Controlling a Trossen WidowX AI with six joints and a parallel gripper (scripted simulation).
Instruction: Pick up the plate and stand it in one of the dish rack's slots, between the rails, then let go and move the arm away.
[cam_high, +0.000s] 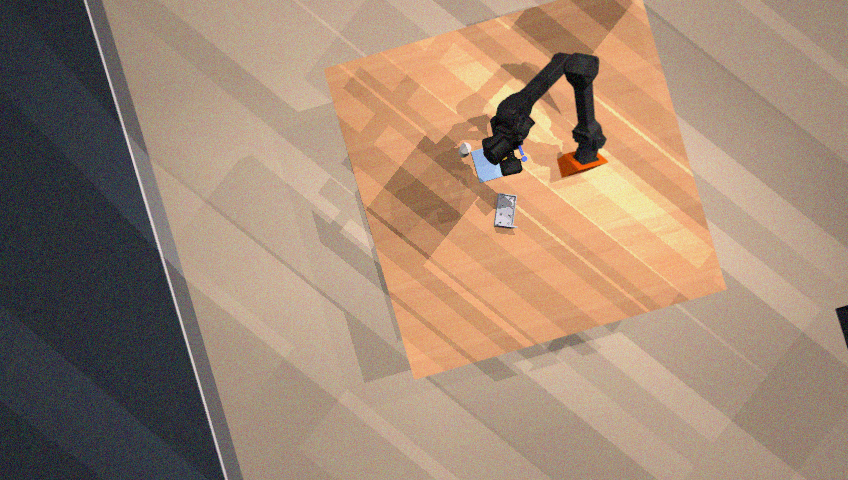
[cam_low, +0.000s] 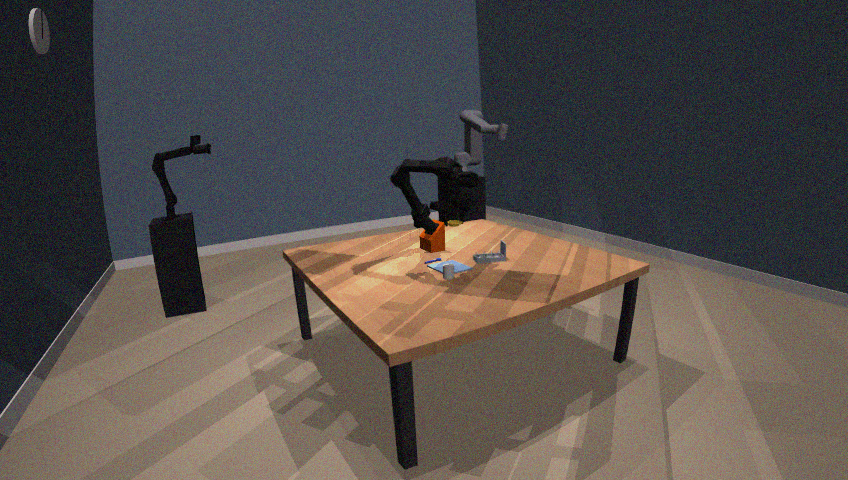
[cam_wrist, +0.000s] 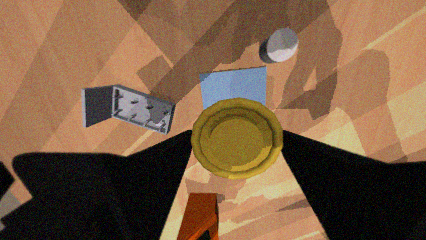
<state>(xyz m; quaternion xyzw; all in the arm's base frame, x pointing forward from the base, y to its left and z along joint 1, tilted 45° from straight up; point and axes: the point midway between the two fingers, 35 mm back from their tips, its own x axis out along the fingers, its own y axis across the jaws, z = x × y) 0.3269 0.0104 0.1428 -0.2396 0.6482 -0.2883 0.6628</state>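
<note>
The grey dish rack is 190 mm to the left of my gripper tip, 160 mm below it and 10 mm behind it. Also, from my gripper tip: small yellow plate: 10 mm above; then grey cup: 160 mm below, 80 mm to the right, 80 mm ahead; then blue spoon: 180 mm below, 150 mm behind, 10 mm to the right.
</note>
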